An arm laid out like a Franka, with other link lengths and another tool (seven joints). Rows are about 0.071 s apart.
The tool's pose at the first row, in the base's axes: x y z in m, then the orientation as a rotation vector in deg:
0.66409, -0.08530, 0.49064, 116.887, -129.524, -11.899
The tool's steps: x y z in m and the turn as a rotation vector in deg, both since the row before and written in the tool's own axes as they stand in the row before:
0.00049, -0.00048, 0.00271, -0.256, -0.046, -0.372
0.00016, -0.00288, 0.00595, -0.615, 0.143, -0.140
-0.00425, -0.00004, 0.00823, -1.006, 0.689, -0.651
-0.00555, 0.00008, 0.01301, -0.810, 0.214, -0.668
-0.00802, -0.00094, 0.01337, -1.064, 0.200, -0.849
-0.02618, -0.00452, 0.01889, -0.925, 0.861, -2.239
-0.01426, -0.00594, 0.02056, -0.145, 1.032, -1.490
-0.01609, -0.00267, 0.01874, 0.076, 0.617, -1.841
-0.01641, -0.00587, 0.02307, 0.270, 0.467, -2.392
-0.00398, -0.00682, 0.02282, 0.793, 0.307, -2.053
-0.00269, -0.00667, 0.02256, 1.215, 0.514, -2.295
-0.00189, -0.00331, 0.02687, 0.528, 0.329, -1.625
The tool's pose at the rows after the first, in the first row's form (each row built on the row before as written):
0.66408, -0.08572, 0.48788, 117.215, -129.043, -12.253
0.66593, -0.08589, 0.48154, 117.027, -128.475, -12.774
0.66496, -0.08133, 0.47354, 117.045, -126.874, -13.168
0.66286, -0.07540, 0.46087, 117.328, -125.643, -13.859
0.66160, -0.06710, 0.44770, 117.677, -124.098, -14.842
0.66322, -0.04072, 0.42862, 119.426, -120.889, -15.117
0.66426, -0.02631, 0.40734, 120.667, -118.749, -14.323
0.66206, -0.01032, 0.38845, 122.506, -116.591, -13.818
0.66140, 0.00592, 0.36454, 125.049, -114.019, -13.366
0.66228, 0.00989, 0.34074, 127.562, -112.119, -12.547
0.66341, 0.01272, 0.31726, 130.481, -110.023, -11.115
0.66095, 0.01417, 0.29027, 132.323, -108.339, -10.438

